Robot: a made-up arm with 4 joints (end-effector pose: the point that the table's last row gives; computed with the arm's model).
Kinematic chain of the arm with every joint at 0, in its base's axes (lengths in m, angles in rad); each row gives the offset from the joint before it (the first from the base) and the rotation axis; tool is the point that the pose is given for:
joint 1: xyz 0 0 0.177 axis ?
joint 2: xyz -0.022 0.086 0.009 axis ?
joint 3: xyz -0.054 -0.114 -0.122 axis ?
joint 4: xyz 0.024 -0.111 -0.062 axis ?
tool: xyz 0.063 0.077 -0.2
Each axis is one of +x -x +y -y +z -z.
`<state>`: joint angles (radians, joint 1 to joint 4).
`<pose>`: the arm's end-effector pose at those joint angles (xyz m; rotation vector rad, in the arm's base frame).
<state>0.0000 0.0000 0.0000 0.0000</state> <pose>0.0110 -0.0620 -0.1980 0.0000 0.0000 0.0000</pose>
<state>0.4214 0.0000 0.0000 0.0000</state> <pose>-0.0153 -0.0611 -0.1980 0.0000 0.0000 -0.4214</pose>
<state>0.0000 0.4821 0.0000 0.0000</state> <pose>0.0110 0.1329 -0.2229 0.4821 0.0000 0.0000</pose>
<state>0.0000 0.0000 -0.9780 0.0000</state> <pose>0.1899 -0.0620 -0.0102 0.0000 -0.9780 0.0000</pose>
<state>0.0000 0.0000 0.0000 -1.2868</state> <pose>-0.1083 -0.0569 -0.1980 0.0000 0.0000 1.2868</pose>
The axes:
joint 1: -z
joint 2: +x
joint 3: +y
joint 4: -z

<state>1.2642 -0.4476 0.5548 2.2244</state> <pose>-0.3996 0.0562 -0.0077 0.8639 -0.3820 2.5233</pose>
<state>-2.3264 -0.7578 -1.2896 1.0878</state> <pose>-0.0376 0.2523 0.2977 1.4506 -0.5305 1.4961</pose>
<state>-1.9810 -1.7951 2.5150 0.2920</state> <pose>-0.0123 -0.3498 0.3450 -1.4336 0.0695 -0.7852</pose>
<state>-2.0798 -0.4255 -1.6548 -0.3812</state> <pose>-0.0429 0.1828 0.1975 1.3382 -1.7484 2.0273</pose>
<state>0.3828 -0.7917 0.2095 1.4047</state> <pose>-0.1674 -0.3555 0.0993 -0.9060 -0.2454 -1.7576</pose>
